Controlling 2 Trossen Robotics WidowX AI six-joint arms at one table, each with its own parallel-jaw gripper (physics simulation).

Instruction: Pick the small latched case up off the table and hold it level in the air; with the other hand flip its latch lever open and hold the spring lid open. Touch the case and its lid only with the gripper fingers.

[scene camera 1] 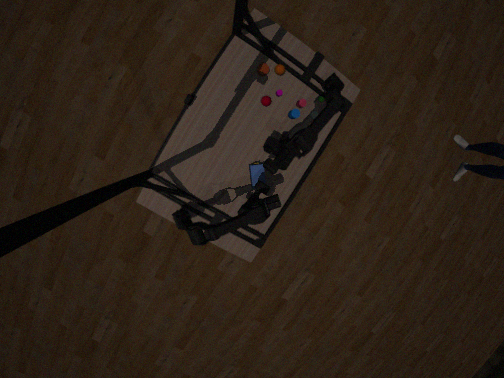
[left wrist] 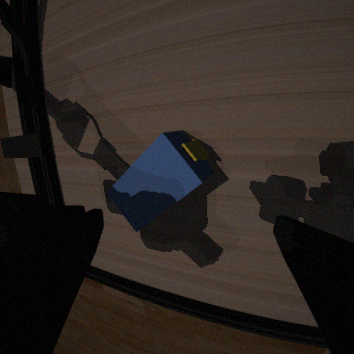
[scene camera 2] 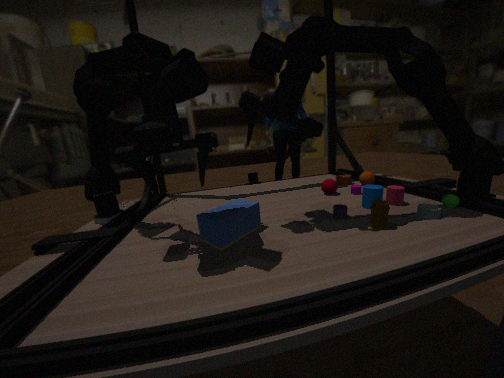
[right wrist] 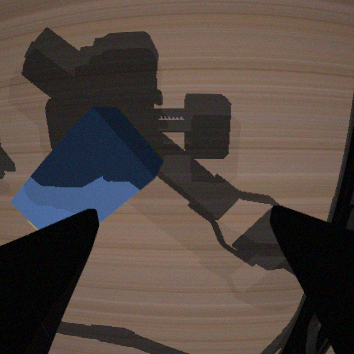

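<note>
The blue case sits flat on the table, its top closed. A yellow latch part shows on one end in the left wrist view; in the right wrist view a thin yellow edge shows at the case's lower left. My left gripper is open and empty, above the table and to the right of the case in scene camera 2. My right gripper is open and empty, pointing down above the table; its left finger overlaps a corner of the case in the right wrist view. Contact cannot be told.
A red ball, blue cylinder, pink cylinder, dark purple cylinder, brown cylinder, orange ball and green ball stand right of the case in scene camera 2. Black rails edge the table.
</note>
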